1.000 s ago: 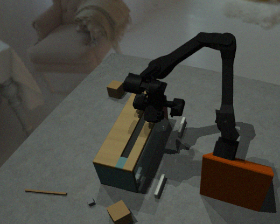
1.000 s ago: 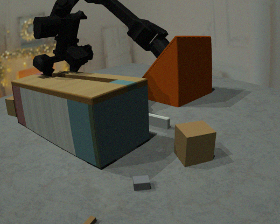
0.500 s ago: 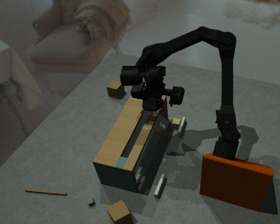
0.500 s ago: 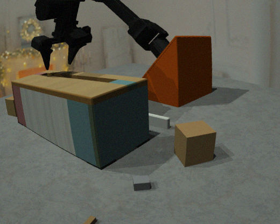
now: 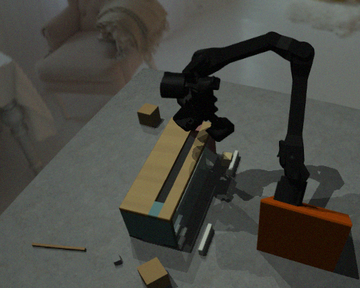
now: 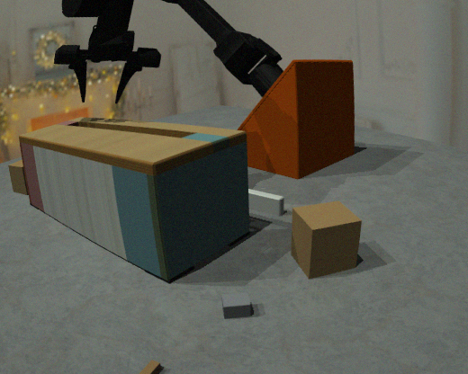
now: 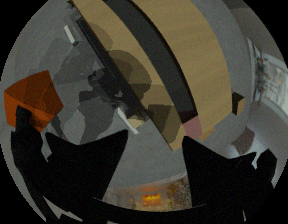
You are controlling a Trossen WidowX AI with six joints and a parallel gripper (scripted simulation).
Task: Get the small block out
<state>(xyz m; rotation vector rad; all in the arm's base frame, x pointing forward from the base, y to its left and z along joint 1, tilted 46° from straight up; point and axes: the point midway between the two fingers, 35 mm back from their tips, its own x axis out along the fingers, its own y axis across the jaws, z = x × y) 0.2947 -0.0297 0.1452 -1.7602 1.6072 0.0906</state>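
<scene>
Now: the tan block 14 cm below my gripper tip, 5 cm to the right of it and 4 cm behind it. The rest, counted from my gripper tip: box: 12 cm to the left, 10 cm below, 1 cm ahead; then thin wooden stick: 48 cm to the left, 24 cm ahead, 15 cm below; then grey piece: 42 cm to the left, 15 cm below, 5 cm ahead.
</scene>
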